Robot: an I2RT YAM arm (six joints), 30 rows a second.
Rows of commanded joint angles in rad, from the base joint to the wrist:
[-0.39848, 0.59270, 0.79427, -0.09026, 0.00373, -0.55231]
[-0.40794, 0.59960, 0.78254, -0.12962, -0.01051, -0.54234]
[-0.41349, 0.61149, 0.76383, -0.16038, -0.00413, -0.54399]
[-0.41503, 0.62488, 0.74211, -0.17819, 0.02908, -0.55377]
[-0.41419, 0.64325, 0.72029, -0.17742, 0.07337, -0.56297]
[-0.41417, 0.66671, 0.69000, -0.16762, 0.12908, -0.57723]
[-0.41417, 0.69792, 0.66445, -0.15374, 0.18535, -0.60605]
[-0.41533, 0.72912, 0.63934, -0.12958, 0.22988, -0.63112]
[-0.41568, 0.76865, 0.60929, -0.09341, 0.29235, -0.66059]
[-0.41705, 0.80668, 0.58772, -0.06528, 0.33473, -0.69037]
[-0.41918, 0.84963, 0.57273, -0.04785, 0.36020, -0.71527]
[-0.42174, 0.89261, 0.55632, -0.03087, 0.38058, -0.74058]
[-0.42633, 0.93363, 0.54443, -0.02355, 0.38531, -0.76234]
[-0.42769, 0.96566, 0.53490, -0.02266, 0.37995, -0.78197]
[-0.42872, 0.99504, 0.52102, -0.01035, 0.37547, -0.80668]
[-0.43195, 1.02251, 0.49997, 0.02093, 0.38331, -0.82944]
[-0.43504, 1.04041, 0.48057, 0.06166, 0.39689, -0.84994]
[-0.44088, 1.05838, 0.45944, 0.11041, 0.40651, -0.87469]
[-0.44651, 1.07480, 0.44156, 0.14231, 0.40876, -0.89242]
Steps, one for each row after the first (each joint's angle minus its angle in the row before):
[-0.00946, 0.00690, -0.01173, -0.03936, -0.01424, 0.00997]
[-0.00555, 0.01189, -0.01871, -0.03076, 0.00638, -0.00165]
[-0.00154, 0.01339, -0.02172, -0.01781, 0.03321, -0.00978]
[0.00084, 0.01837, -0.02182, 0.00077, 0.04429, -0.00920]
[0.00002, 0.02346, -0.03029, 0.00980, 0.05571, -0.01426]
[0.00000, 0.03121, -0.02555, 0.01388, 0.05627, -0.02882]
[-0.00116, 0.03120, -0.02511, 0.02416, 0.04453, -0.02507]
[-0.00035, 0.03953, -0.03005, 0.03617, 0.06247, -0.02947]
[-0.00137, 0.03803, -0.02157, 0.02813, 0.04238, -0.02978]
[-0.00213, 0.04295, -0.01499, 0.01743, 0.02547, -0.02490]
[-0.00256, 0.04298, -0.01641, 0.01698, 0.02038, -0.02531]
[-0.00459, 0.04102, -0.01189, 0.00732, 0.00473, -0.02176]
[-0.00136, 0.03203, -0.00953, 0.00089, -0.00536, -0.01963]
[-0.00103, 0.02938, -0.01388, 0.01231, -0.00448, -0.02471]
[-0.00323, 0.02747, -0.02105, 0.03128, 0.00784, -0.02276]
[-0.00309, 0.01790, -0.01940, 0.04073, 0.01358, -0.02050]
[-0.00584, 0.01797, -0.02113, 0.04875, 0.00962, -0.02475]
[-0.00563, 0.01642, -0.01788, 0.03190, 0.00225, -0.01773]

